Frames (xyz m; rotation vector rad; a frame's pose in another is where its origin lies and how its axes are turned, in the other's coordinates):
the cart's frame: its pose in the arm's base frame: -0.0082 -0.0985 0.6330 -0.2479 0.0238 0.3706
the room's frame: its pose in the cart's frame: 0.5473 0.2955 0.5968 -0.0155 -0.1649 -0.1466
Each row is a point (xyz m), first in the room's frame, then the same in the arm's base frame.
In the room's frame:
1: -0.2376 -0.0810 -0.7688
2: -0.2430 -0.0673 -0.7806
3: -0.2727 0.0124 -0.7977
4: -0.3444 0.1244 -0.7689
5: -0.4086 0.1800 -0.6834
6: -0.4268 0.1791 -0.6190
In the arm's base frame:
1: 0.3131 0.2111 0.3557
2: 0.3070 0.2202 0.3403
3: 0.2641 0.2842 0.3005
4: 0.1655 0.3775 0.2915
5: 0.0760 0.4312 0.3518
6: 0.0470 0.4391 0.4116

